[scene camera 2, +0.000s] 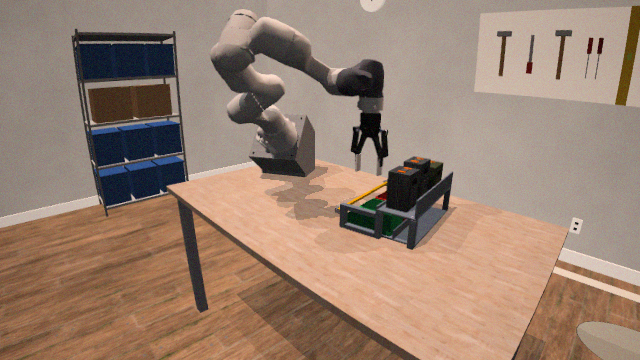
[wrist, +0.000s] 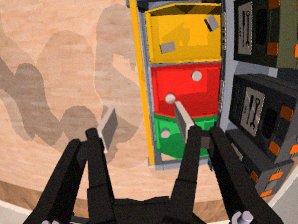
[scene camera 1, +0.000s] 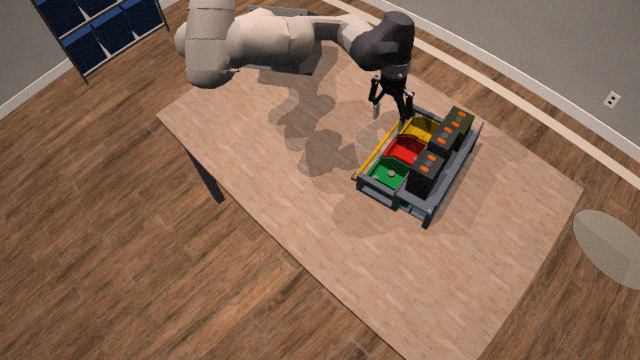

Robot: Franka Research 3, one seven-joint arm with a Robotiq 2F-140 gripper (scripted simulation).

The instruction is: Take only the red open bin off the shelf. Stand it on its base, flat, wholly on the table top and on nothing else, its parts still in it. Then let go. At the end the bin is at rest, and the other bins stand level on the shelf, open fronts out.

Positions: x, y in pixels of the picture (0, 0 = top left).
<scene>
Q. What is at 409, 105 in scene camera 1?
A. My gripper.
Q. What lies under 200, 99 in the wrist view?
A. A red open bin.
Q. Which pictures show my gripper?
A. Scene camera 2, the wrist view and scene camera 1: all of them.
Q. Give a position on a yellow bin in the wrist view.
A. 192, 39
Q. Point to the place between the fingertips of my gripper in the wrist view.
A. At 145, 113
</scene>
